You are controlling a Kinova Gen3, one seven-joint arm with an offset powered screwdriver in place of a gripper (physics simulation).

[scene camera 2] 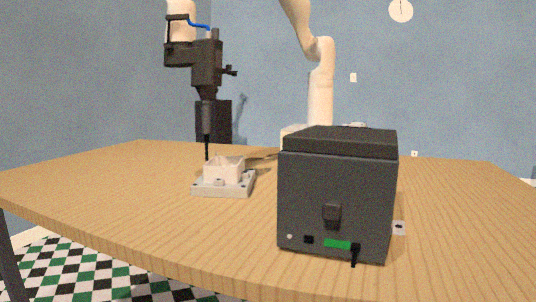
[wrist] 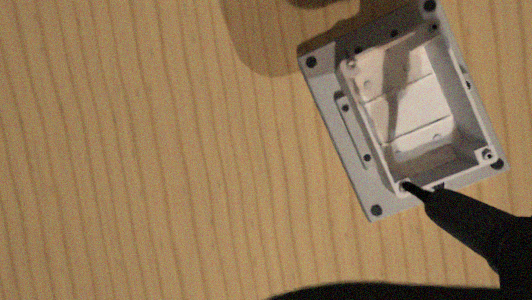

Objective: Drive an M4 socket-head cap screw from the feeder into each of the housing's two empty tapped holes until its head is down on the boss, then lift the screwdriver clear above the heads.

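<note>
The housing (scene camera 2: 222, 172) (wrist: 372, 125) is an open whitish box on a grey base plate (scene camera 2: 220, 190) (wrist: 325, 90), with a boss in each corner. My screwdriver (scene camera 2: 206, 160) (wrist: 405, 186) points down, and its thin black bit ends at or just over a corner boss, at the housing's far left corner in the scene view. The tip covers most of that boss in the wrist view, so its hole and any screw there are hidden. The boss at the right corner (wrist: 487, 155) shows a dark centre with a ring. The upper left boss (wrist: 351, 64) looks pale. The upper right boss (wrist: 434, 27) is in shadow.
A dark box (scene camera 2: 305, 195), apparently the feeder, with a green label stands on the wooden table (scene camera 2: 150, 220), nearer the camera and right of the housing. The arm's pale base column (scene camera 2: 320, 100) rises behind it. A dark cabinet (scene camera 2: 225, 122) stands beyond the table.
</note>
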